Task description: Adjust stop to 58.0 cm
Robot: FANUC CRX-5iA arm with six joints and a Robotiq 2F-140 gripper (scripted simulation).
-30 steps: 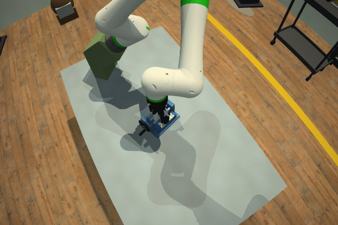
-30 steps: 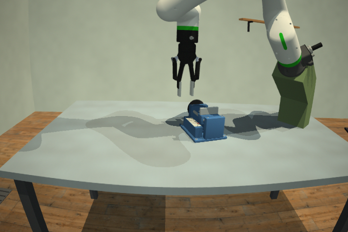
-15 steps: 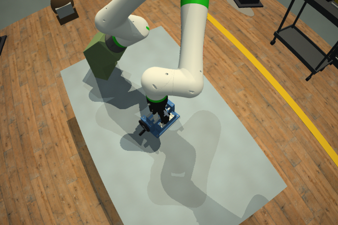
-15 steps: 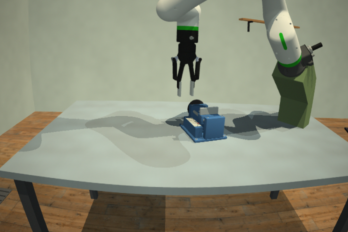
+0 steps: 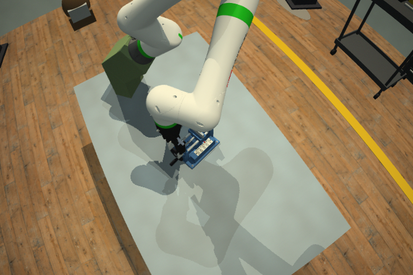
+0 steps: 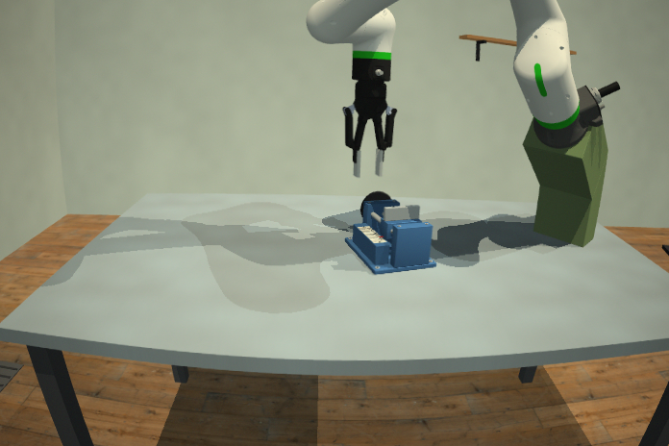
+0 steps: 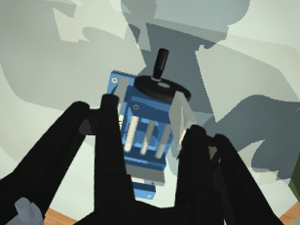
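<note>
The black handwheel is 10 mm behind my hand, 10 mm to the right of it and 130 mm below it. The rest, counted from my hand: stop block (100 mm behind, 120 mm to the left, 100 mm below).
</note>
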